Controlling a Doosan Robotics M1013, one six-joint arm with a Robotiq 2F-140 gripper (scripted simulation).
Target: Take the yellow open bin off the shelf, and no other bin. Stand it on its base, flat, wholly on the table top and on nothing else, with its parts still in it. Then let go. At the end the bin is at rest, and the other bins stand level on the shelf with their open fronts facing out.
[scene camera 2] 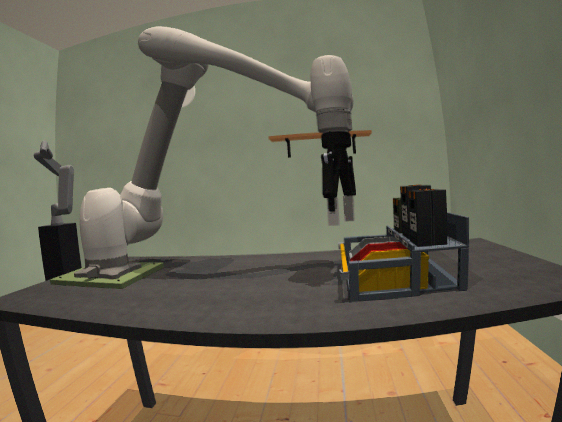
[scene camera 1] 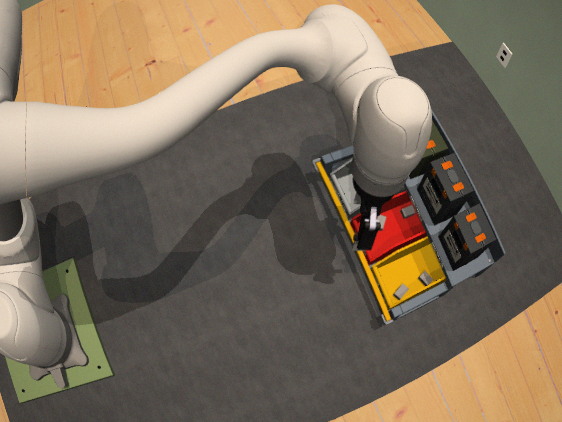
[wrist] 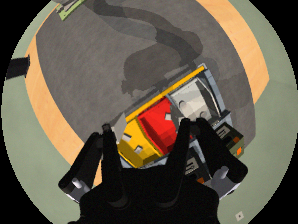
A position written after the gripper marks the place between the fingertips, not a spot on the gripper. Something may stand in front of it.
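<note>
A yellow open bin point(scene camera 1: 406, 265) can be seen, and it appears again in scene camera 2 point(scene camera 2: 395, 277) and in the wrist view point(wrist: 150, 152). The scene also includes a red bin point(scene camera 1: 396, 229), which is visible in the wrist view point(wrist: 161, 132) too, and a grey bin point(scene camera 1: 342, 177), likewise visible in the wrist view point(wrist: 197, 96). The gripper point(scene camera 2: 342, 223) is in sight as well.
</note>
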